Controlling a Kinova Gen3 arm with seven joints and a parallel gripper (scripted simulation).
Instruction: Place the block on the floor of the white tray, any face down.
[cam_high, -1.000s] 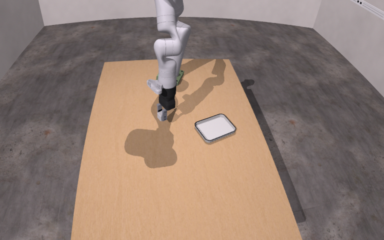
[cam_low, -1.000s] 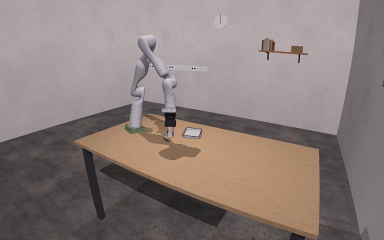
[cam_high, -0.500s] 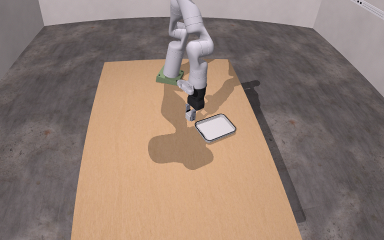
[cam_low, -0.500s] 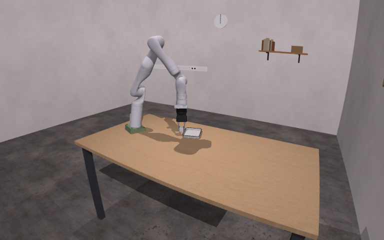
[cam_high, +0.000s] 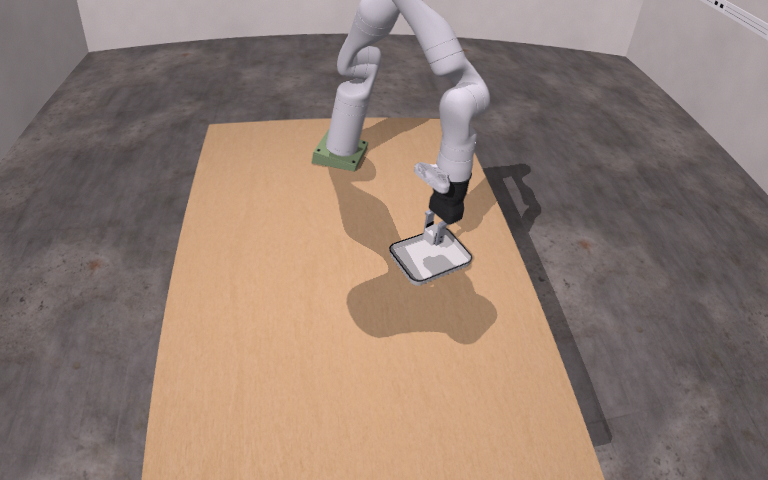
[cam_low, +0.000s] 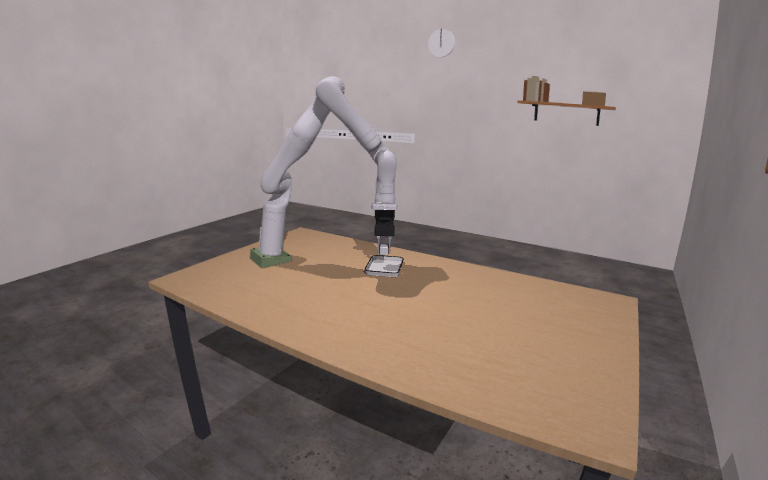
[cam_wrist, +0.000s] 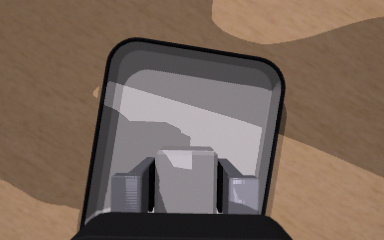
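Right now the white tray is 7 cm below my hand. From my hand the other things lie so: block: 1 cm below.
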